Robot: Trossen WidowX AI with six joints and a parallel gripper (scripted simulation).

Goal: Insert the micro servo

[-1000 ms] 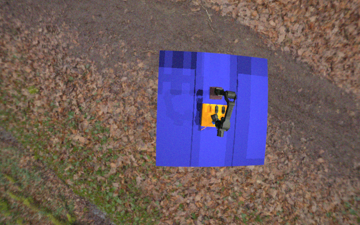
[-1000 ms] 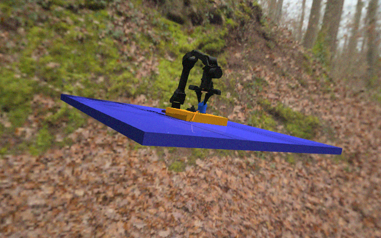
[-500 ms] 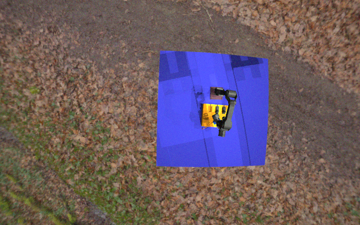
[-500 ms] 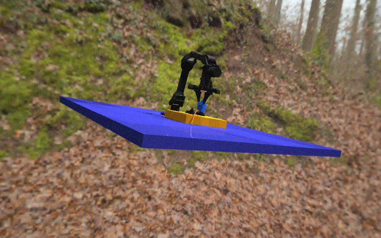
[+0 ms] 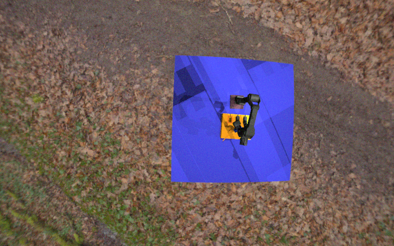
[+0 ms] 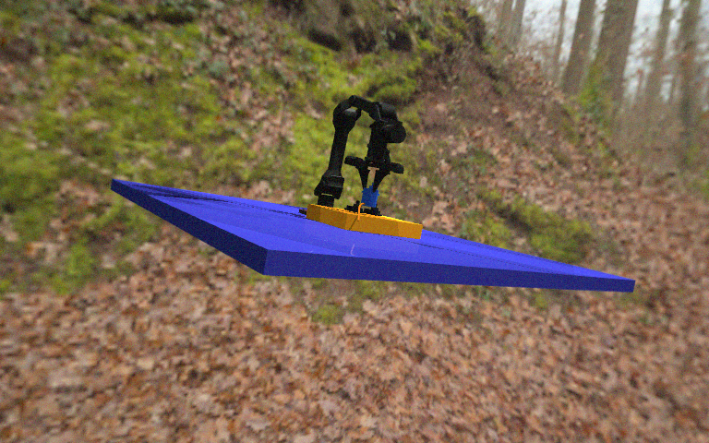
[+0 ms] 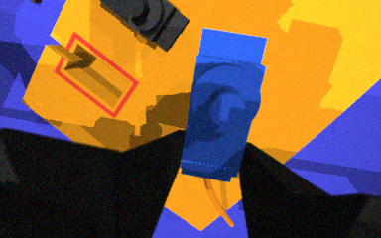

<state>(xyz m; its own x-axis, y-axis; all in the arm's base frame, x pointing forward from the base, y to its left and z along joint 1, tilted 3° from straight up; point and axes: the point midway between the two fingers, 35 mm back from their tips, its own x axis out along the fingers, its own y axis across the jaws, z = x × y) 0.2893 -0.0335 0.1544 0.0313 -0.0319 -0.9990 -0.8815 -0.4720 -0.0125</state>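
The orange deck is 100 mm below my gripper tip, 20 mm to the left of it and 10 mm ahead of it.
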